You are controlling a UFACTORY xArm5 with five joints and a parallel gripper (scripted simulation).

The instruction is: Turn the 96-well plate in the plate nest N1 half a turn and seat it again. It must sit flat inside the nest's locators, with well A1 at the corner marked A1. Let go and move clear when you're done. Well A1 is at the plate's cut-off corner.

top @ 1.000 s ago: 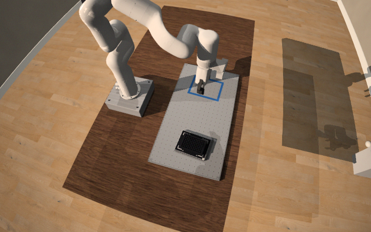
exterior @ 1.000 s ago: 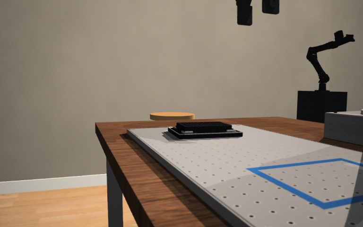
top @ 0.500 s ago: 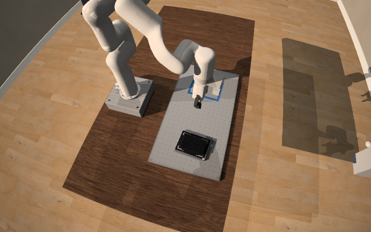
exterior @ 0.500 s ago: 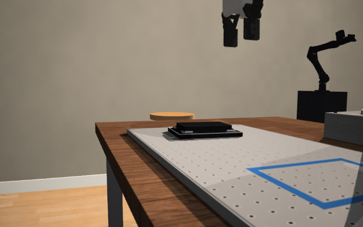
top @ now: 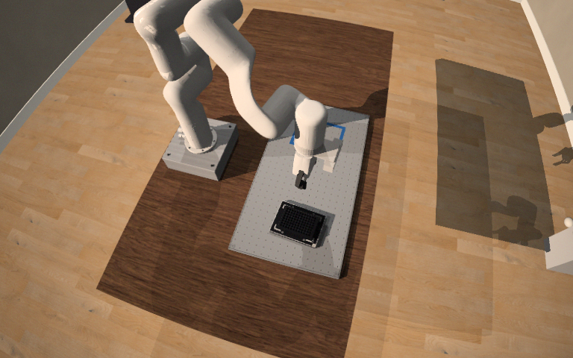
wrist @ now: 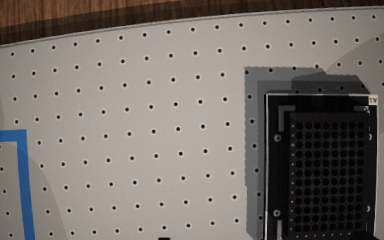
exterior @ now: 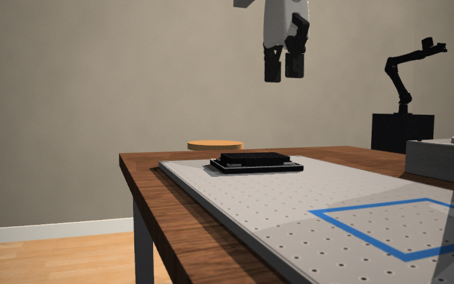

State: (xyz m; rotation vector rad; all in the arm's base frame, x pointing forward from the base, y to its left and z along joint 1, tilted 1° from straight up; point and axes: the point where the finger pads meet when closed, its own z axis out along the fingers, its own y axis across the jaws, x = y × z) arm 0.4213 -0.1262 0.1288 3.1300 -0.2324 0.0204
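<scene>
Right now my hand is 160 mm above the black 96-well plate and 100 mm to the left of it. The rest, counted from my hand: black plate nest: 180 mm below, 100 mm to the right.
</scene>
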